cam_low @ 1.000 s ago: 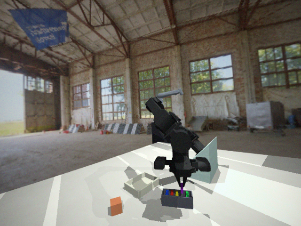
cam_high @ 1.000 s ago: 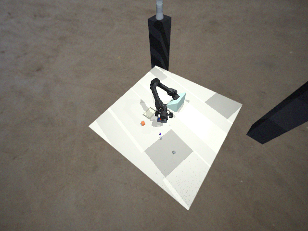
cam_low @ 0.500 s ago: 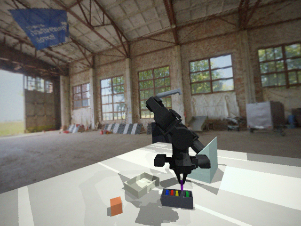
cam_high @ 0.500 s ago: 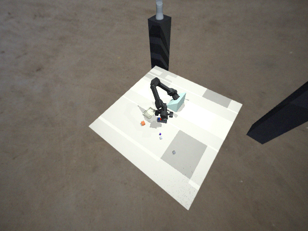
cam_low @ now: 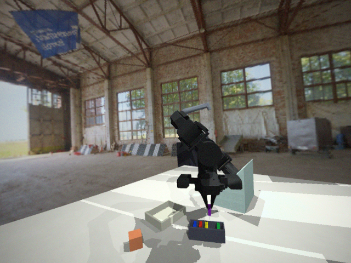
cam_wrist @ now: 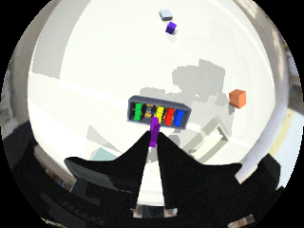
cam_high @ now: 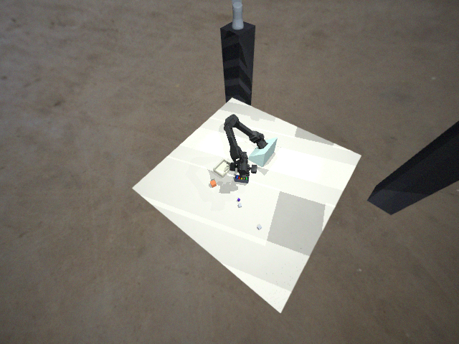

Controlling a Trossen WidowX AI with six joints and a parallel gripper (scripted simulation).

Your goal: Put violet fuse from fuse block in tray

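Now: gripper tip 190 mm to the left of the pale tray, 90 mm above it and 30 mm short of it. Also, from my gripper tip: violet fuse: 10 mm below.
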